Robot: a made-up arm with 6 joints. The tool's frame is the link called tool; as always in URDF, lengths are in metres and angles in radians.
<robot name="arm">
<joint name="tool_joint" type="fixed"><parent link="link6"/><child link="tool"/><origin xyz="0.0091 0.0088 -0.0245" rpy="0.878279 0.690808 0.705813"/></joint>
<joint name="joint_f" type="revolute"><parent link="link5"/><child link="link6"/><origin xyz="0.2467 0.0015 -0.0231" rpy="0 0 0"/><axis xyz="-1 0 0"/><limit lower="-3.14" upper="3.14" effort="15" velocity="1.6"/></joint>
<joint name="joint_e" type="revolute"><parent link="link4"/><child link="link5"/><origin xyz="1.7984 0.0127 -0.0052" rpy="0 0 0"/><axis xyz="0 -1 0"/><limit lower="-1.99" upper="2.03" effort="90" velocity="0.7"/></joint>
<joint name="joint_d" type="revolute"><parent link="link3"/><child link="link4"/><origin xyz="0.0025 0.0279 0.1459" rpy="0 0 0"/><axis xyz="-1 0 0"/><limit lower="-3.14" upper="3.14" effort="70" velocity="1.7"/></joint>
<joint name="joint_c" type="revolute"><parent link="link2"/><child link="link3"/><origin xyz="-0.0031 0.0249 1.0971" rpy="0 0 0"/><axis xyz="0 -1 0"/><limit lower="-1.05" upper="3.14" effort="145" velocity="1.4"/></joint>
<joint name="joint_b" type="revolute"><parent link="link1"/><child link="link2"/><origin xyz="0.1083 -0.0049 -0.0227" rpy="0 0 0"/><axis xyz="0 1 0"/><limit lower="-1.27" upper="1.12" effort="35" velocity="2.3"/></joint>
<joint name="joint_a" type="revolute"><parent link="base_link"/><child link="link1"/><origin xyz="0.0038 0.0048 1.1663" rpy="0 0 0"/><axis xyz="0 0 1"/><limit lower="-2.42" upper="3.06" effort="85" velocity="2.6"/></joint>
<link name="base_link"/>
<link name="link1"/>
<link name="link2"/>
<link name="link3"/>
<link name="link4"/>
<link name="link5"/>
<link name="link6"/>
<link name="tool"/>
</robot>
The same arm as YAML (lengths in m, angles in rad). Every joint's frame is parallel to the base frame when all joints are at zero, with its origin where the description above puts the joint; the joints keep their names.
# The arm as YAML. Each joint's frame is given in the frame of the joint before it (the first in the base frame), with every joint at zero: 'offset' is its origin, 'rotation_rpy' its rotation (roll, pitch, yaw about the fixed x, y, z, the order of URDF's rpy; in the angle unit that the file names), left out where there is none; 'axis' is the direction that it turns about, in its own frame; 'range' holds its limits. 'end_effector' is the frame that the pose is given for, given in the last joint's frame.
length_unit: m
angle_unit: rad
chain:
  - id: joint_a
    offset: [0.0038, 0.0048, 1.1663]
    axis: "+z"
    range: [-2.42, 3.06]
  - id: joint_b
    offset: [0.1083, -0.0049, -0.0227]
    axis: "+y"
    range: [-1.27, 1.12]
  - id: joint_c
    offset: [-0.0031, 0.0249, 1.0971]
    axis: "-y"
    range: [-1.05, 3.14]
  - id: joint_d
    offset: [0.0025, 0.0279, 0.1459]
    axis: "-x"
    range: [-3.14, 3.14]
  - id: joint_e
    offset: [1.7984, 0.0127, -0.0052]
    axis: "-y"
    range: [-1.99, 2.03]
  - id: joint_f
    offset: [0.2467, 0.0015, -0.0231]
    axis: "-x"
    range: [-3.14, 3.14]
end_effector:
  offset: [0.0091, 0.0088, -0.0245]
  rotation_rpy: [0.8783, 0.6908, 0.7058]

